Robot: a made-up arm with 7 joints. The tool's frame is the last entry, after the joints.
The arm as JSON. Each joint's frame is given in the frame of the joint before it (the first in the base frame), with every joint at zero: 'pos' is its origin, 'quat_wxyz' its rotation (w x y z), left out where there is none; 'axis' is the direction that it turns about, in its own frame. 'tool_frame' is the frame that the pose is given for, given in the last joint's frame.
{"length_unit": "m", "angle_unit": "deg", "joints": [
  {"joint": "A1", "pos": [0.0, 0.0, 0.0], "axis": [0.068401, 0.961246, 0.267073]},
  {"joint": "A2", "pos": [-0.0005, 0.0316, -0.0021], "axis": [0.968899, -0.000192, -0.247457]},
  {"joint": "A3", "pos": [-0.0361, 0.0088, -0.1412], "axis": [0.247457, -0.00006, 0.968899]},
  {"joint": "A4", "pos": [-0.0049, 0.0, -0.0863], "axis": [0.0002, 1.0, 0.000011]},
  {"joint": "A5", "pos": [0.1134, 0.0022, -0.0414], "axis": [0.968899, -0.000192, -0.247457]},
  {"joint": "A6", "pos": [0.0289, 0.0, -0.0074], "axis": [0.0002, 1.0, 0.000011]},
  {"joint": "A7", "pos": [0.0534, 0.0, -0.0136], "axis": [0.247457, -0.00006, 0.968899]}
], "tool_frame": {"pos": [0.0, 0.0, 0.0], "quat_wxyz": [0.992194, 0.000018, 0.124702, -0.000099]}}
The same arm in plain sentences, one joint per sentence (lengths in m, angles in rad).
The arm has seven revolute joints in a row. What follows holds with every joint at zero, and every direction is one of the base frame's.
The first joint sits at the same point as the base frame's origin and turns about the direction (0.068403, 0.961235, 0.26711).
The second joint sits 0.0005 m along -x and 0.0316 m along +y and 0.0021 m along -z from the first joint and turns about the direction (0.968889, -0.0002, -0.247497).
The third joint sits 0.0361 m along -x and 0.0088 m along +y and 0.1412 m along -z from the second joint and turns about the direction (0.247497, -0.0001, 0.968889).
The fourth joint sits 0.0049 m along -x and 0.0863 m along -z from the third joint and turns about the direction (0.0002, 1, 0).
The fifth joint sits 0.1134 m along +x and 0.0022 m along +y and 0.0414 m along -z from the fourth joint and turns about the direction (0.968889, -0.0002, -0.247497).
The sixth joint sits 0.0289 m along +x and 0.0074 m along -z from the fifth joint and turns about the direction (0.0002, 1, 0).
The seventh joint sits 0.0534 m along +x and 0.0136 m along -z from the sixth joint and turns about the direction (0.247497, -0.0001, 0.968889).
The tool frame, which is the frame that the pose is given for, sits at the same point as the seventh joint; its axes are the base frame's turned by roll 0, pitch 0.2501 and yaw -0.0002 rad (as in URDF: about the fixed x, then y, then z).

